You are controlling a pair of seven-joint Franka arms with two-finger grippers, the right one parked.
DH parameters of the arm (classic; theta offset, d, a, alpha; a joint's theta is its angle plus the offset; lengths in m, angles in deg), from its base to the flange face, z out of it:
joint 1: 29.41 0.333 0 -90
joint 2: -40.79 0 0 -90
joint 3: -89.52 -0.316 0.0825 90
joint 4: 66.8 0 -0.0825 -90
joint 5: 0.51 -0.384 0 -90
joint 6: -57.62 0 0.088 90
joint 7: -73.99 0.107 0 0
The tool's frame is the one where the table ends.
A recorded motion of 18 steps. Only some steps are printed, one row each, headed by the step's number.
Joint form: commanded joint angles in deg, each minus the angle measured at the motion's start. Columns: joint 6, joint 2, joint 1, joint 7, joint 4, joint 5, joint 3.
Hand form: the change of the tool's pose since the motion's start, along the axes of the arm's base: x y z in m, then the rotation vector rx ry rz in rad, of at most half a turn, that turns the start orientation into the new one. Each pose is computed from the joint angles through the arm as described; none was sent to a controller.
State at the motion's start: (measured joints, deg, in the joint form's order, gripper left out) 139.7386 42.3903 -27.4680 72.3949 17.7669 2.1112 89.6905
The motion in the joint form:
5: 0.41 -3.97 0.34 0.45 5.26 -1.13 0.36
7: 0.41 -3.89 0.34 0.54 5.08 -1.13 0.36
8: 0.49 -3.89 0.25 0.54 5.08 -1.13 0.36
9: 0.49 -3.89 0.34 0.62 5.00 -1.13 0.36
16: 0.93 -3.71 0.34 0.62 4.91 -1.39 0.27
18: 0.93 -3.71 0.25 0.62 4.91 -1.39 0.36
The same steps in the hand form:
5: -0.0214 0.0014 -0.0043 0.0191 0.0157 -0.0068
7: -0.0209 0.0014 -0.0036 0.0190 0.0139 -0.0084
8: -0.0207 0.0006 -0.0035 0.0190 0.0125 -0.0099
9: -0.0207 0.0014 -0.0028 0.0190 0.0110 -0.0097
16: -0.0189 0.0028 -0.0032 0.0236 0.0051 -0.0076
18: -0.0189 0.0012 -0.0032 0.0237 0.0051 -0.0108

